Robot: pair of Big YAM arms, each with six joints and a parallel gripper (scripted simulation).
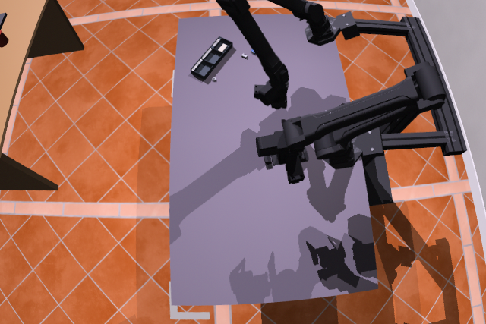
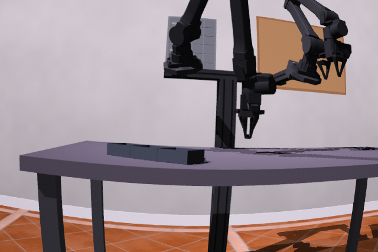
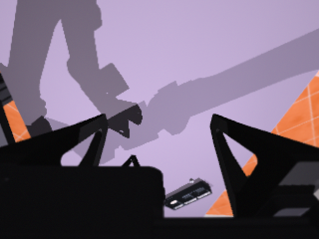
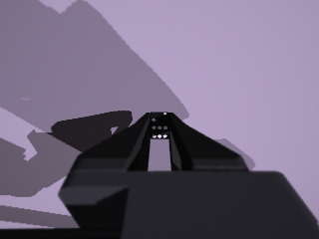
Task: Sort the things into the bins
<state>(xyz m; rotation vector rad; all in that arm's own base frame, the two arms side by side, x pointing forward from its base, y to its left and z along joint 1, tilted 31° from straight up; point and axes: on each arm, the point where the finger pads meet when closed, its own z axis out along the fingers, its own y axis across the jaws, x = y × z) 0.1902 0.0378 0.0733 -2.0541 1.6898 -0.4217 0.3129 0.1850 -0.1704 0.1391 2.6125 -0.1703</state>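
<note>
My right hand is 250 mm short of the white card, 370 mm to the left of it and 50 mm above it. From my right hand the other things lie so: bin row (300 mm ahead, 310 mm to the right, 50 mm below).
</note>
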